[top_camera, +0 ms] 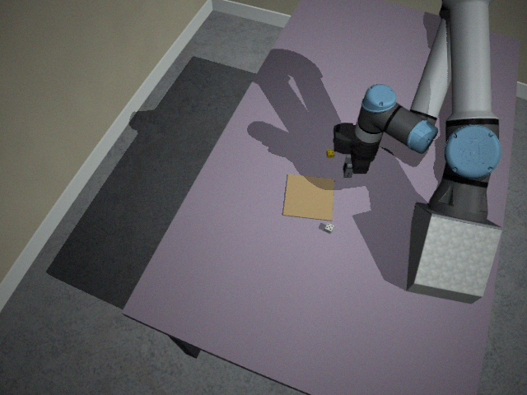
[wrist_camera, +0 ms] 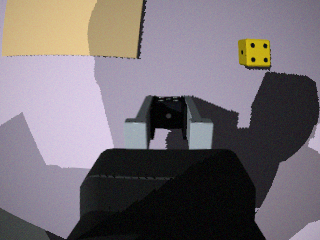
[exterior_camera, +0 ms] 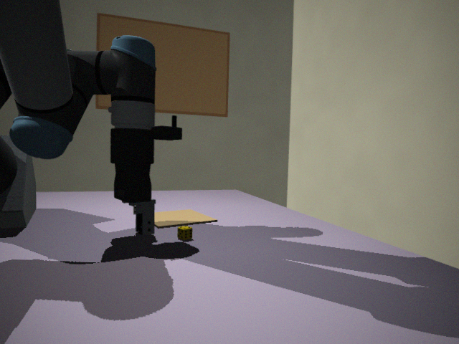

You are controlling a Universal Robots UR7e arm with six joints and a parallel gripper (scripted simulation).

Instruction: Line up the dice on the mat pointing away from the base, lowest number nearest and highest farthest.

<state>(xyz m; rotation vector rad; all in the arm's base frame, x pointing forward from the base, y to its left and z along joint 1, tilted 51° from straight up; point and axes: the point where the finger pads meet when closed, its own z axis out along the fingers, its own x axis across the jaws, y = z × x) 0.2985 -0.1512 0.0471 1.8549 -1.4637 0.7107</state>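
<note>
The tan mat is 100 mm ahead of my hand, 110 mm to the left of it and 20 mm below it. Also, from my hand: white die: 20 mm ahead, 200 mm to the left, 10 mm below; yellow die: 60 mm ahead, 50 mm to the right, 10 mm below; black die: 10 mm below.
</note>
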